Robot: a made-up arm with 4 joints. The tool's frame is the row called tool.
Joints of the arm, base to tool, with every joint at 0 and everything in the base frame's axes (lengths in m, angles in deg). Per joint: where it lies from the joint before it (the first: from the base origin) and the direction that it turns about. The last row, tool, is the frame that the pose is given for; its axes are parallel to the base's.
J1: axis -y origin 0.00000 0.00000 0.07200
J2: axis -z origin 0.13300 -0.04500 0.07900
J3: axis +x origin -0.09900 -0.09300 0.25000
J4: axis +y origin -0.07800 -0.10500 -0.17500
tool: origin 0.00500 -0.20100 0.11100
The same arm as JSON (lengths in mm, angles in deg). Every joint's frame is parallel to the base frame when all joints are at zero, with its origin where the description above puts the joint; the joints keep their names.
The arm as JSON. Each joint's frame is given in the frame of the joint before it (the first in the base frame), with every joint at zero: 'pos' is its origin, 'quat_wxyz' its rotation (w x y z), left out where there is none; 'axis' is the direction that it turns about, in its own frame. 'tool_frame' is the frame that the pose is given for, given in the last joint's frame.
{
  "length_unit": "mm",
  "angle_unit": "deg",
  "joints": [
    {
      "joint": "J1",
      "pos": [
        0.0,
        0.0,
        72.0
      ],
      "axis": "-y"
    },
    {
      "joint": "J2",
      "pos": [
        133.0,
        -45.0,
        79.0
      ],
      "axis": "-z"
    },
    {
      "joint": "J3",
      "pos": [
        -99.0,
        -93.0,
        250.0
      ],
      "axis": "+x"
    },
    {
      "joint": "J4",
      "pos": [
        -78.0,
        -105.0,
        -175.0
      ],
      "axis": "+y"
    }
  ],
  "tool_frame": {
    "pos": [
      5.0,
      -201.0,
      111.0
    ]
  }
}

